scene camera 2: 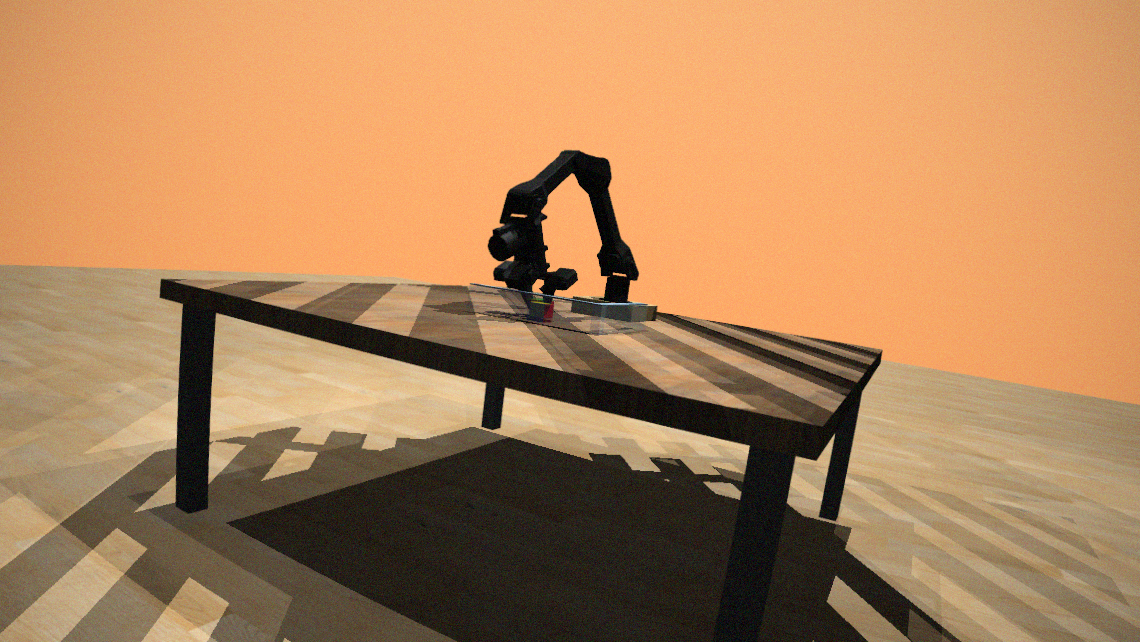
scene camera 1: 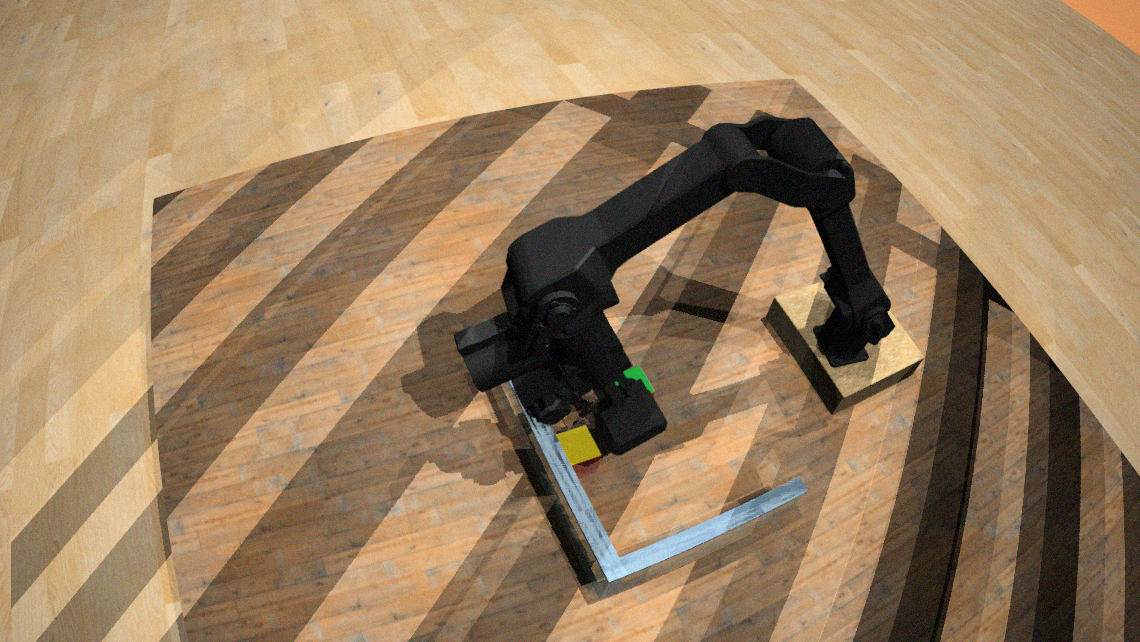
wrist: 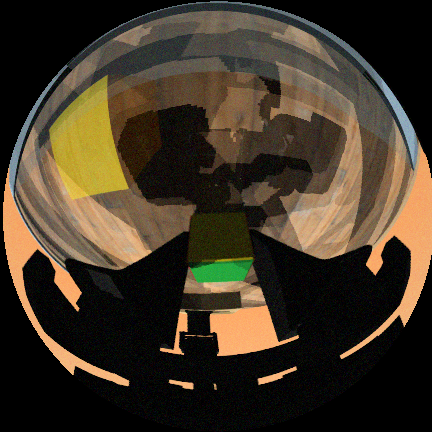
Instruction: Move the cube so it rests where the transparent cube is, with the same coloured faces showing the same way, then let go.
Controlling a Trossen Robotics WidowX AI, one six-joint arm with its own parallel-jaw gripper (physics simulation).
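Places are measured from the arm's base along level axes (x right, y down, z ahead), in metres.
Pixels of known places: gripper, fingertip midpoint: (scene camera 1: 619, 397) (wrist: 218, 236); arm's base, origin of the base link: (scene camera 2: 615, 301) (scene camera 1: 840, 344) (wrist: 198, 311).
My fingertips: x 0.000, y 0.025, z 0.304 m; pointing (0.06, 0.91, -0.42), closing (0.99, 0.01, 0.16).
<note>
Ahead of a thing's pixels: the offset from my fingertips to its top centre.
The solid cube {dx +0.002, dy -0.023, dz -0.012 m} (scene camera 1: 639, 379) (wrist: 220, 237) shows a bright green face and, in the wrist view, a dark yellow face towards the camera. My gripper (scene camera 1: 612, 392) (scene camera 2: 541, 296) (wrist: 218, 236) is shut on it, with a finger against each side in the wrist view. In scene camera 1 the gripper hides most of the cube. The transparent cube {dx -0.062, dy -0.023, dz +0.070 m} (scene camera 1: 578, 445) (wrist: 87, 145) shows a yellow top and a reddish side, next to the long wall; it is left of the held cube in the wrist view. Scene camera 2 shows small red and yellow faces below the gripper; whose they are I cannot tell.
A low L-shaped wall with a pale blue top (scene camera 1: 568, 484) runs beside the transparent cube and turns at a corner towards the arm's base side. The arm stands on a gold block (scene camera 1: 895, 360) on the wooden table (scene camera 1: 319, 398) (scene camera 2: 446, 349).
</note>
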